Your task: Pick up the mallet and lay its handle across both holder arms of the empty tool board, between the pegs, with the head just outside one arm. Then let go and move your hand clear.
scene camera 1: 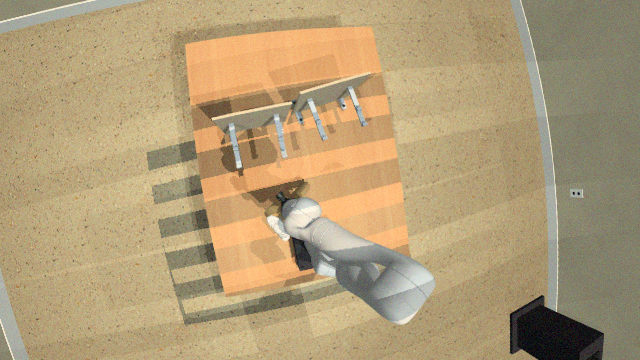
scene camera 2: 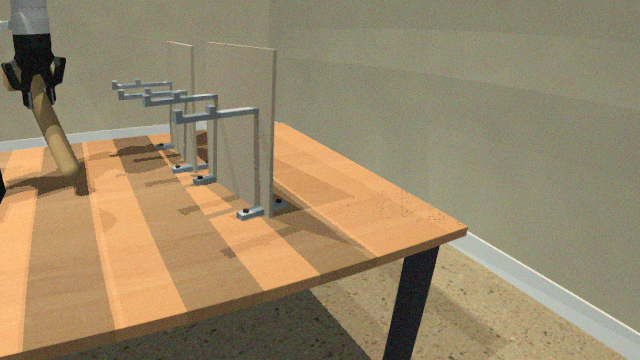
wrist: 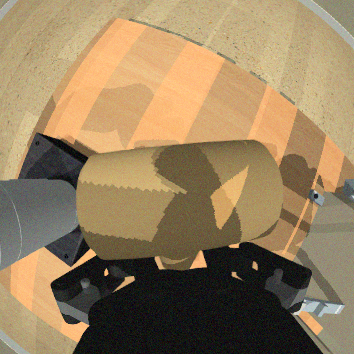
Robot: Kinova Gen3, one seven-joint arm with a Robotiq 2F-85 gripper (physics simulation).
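Where they show: gripper, fingertip midpoint: [scene camera 2: 40,106]; arm's base, link origin: [wrist: 58,206].
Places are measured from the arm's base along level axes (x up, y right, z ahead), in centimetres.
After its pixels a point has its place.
Observation:
My gripper [scene camera 1: 281,198] {x 10.3, y -8.0, z 17.8 cm} [scene camera 2: 40,99] {x 10.3, y -8.0, z 17.8 cm} is shut on the tan wooden mallet [scene camera 1: 301,188] {x 3.0, y -1.1, z 22.5 cm} [scene camera 2: 56,137] {x 4.5, y -1.2, z 20.5 cm} [wrist: 180,200] {x 19.7, y -12.3, z 15.3 cm}. In scene camera 2 the handle slants down from the fingers, its free end low over the table. The thick head fills the middle of the wrist view, and the gripper partly hides it in scene camera 2. Two upright tool boards stand ahead, apart from the mallet: a left one [scene camera 1: 255,116] {x 14.4, y -12.8, z 51.2 cm} [scene camera 2: 180,60] {x 18.4, y -10.3, z 51.2 cm} and a right one [scene camera 1: 334,91] {x 11.4, y 17.9, z 55.9 cm} [scene camera 2: 245,95] {x 14.2, y 20.1, z 56.2 cm}. Each has two grey pegged holder arms, and no tool shows on either.
The boards stand on a wooden table [scene camera 1: 280,55] {x -8.5, y 3.4, z 82.0 cm} [scene camera 2: 320,172] {x -8.5, y 12.3, z 80.7 cm}, near each other, with small feet at their bases. The grey robot arm [scene camera 1: 365,255] {x 62.4, y 1.3, z 11.4 cm} reaches in over the near edge. A black base plate [scene camera 1: 303,257] {x -0.1, y -6.3, z -5.7 cm} [wrist: 52,157] {x -0.1, y -6.8, z -4.8 cm} lies under it. A black object [scene camera 1: 557,330] is at the lower right.

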